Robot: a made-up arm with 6 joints. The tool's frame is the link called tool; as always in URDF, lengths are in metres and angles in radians. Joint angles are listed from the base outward.
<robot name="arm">
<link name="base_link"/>
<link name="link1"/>
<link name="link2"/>
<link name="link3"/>
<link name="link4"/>
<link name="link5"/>
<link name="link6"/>
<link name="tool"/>
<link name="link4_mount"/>
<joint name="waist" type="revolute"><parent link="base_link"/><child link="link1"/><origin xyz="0 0 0.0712" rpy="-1.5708 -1.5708 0"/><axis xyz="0 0 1"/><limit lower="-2.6" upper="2.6"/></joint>
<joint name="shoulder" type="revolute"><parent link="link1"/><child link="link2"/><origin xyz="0.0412 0.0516 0.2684" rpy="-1.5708 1.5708 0"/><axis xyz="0 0 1"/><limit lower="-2.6" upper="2.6"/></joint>
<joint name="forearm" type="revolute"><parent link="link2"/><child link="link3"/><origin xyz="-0.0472 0.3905 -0.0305" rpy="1.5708 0 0"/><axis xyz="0 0 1"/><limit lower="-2.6" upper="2.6"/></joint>
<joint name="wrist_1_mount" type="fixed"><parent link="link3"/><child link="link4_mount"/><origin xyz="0.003 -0.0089 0.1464" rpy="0 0 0"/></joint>
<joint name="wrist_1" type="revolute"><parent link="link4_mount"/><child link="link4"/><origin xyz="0.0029 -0.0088 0.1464" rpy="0 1.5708 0"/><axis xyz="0 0 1"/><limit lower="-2.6" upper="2.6"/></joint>
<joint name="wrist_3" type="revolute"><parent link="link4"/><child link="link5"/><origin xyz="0.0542 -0.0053 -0.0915" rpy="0 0 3.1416"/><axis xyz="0 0 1"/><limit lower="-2.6" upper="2.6"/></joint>
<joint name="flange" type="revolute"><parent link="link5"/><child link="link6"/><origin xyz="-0.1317 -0.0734 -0.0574" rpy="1.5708 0 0"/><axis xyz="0 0 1"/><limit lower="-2.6" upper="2.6"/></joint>
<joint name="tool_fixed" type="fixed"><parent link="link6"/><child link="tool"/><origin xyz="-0.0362 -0.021 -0.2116" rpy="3.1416 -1.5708 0"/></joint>
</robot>
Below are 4 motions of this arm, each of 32 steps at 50 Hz.
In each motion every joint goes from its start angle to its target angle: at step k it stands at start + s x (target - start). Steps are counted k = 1, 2, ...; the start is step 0. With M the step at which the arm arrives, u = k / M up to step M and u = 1 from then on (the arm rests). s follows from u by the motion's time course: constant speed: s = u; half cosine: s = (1 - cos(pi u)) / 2; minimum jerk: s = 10 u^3 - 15 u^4 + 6 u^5.
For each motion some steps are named. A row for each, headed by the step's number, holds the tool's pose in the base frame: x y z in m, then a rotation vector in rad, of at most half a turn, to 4 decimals.
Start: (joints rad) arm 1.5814 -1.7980 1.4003 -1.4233 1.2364 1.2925
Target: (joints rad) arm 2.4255 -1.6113 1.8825 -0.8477 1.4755 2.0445
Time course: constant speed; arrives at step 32
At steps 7, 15, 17, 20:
7: 0.2599 0.0792 0.1967 0.2790 -2.9810 -0.2070
15: 0.2604 0.0436 0.1181 -0.0486 -2.6756 0.1272
17: 0.2559 0.0353 0.1003 -0.1056 -2.5823 0.2138
20: 0.2464 0.0234 0.0759 -0.1733 -2.4319 0.3429

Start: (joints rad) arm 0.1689 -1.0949 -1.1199 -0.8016 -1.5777 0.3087
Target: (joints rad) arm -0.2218 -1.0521 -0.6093 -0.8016 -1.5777 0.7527
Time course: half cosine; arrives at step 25
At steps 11, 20, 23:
11: 0.1205 0.4335 -0.0374 0.7241 1.1871 -1.7559
20: 0.1059 0.4411 -0.0352 0.7539 1.0582 -1.8143
23: 0.1033 0.4419 -0.0350 0.7579 1.0348 -1.8226

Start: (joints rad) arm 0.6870 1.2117 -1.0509 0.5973 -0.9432 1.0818
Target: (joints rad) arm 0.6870 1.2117 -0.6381 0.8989 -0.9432 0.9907
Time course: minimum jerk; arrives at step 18
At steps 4, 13, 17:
4: 0.2160 0.5782 0.1876 1.6960 0.7200 -1.9963
13: 0.1609 0.6059 0.2043 1.7677 0.5363 -1.5467
17: 0.1523 0.6093 0.2052 1.7769 0.4980 -1.4754

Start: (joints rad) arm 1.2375 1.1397 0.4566 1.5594 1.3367 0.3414
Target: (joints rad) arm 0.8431 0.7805 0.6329 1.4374 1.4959 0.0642
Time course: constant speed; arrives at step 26
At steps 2, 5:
2: 0.3404 0.3844 0.0635 0.0261 -1.9151 -1.0536
5: 0.3351 0.3953 0.0822 0.0755 -1.9532 -1.0602

